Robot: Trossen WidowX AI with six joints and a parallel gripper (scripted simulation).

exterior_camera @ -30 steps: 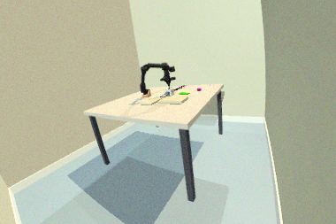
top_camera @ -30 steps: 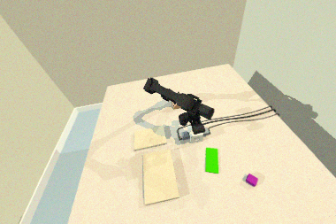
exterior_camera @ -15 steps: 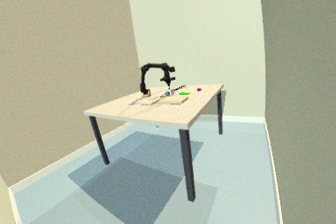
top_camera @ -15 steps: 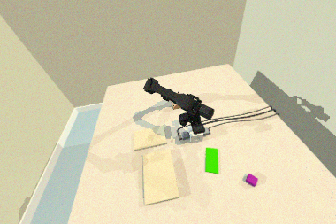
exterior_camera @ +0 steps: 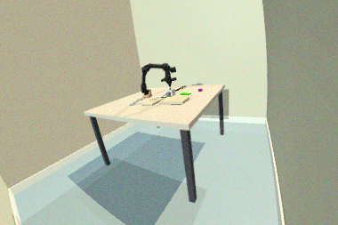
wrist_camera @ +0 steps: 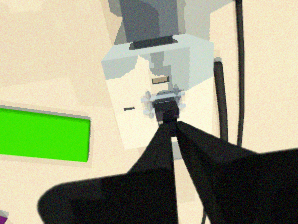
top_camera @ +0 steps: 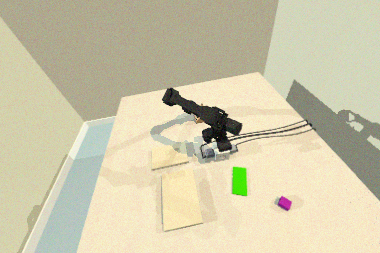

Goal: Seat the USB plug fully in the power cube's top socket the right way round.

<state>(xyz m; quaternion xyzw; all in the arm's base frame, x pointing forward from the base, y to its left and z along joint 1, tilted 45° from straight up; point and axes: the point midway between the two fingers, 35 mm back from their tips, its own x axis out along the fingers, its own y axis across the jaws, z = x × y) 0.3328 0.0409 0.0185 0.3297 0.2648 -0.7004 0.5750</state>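
The dark USB plug lies 2 cm below my gripper tip. Round my gripper tip: green flat block (17 cm ahead, 10 cm below, 2 cm to the left); then USB socket (4 cm below); then magenta block (33 cm ahead, 15 cm to the left, 9 cm below).
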